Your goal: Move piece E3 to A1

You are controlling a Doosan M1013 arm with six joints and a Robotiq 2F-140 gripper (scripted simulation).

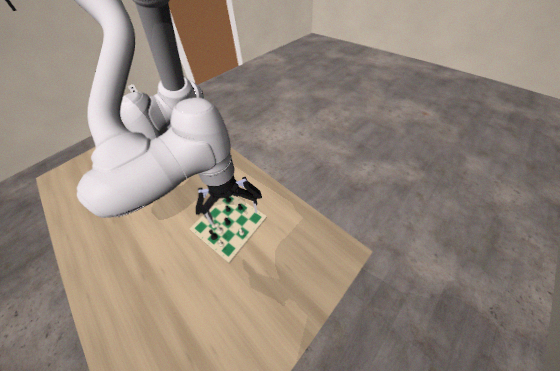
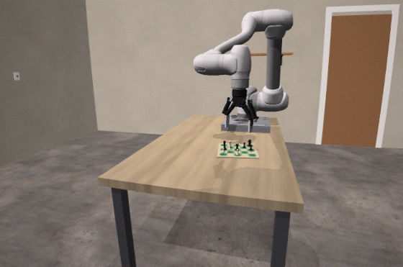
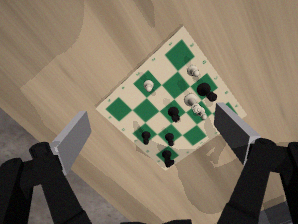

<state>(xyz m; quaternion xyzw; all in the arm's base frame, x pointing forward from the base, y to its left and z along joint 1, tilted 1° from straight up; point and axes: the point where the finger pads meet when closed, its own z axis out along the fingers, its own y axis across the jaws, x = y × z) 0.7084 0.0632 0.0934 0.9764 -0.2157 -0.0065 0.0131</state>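
The green-and-cream chessboard lies 70 mm behind my hand, 20 mm to the right of it and 150 mm below it. Round my hand: tall white piece 70 mm behind, 60 mm to the right, 120 mm below.
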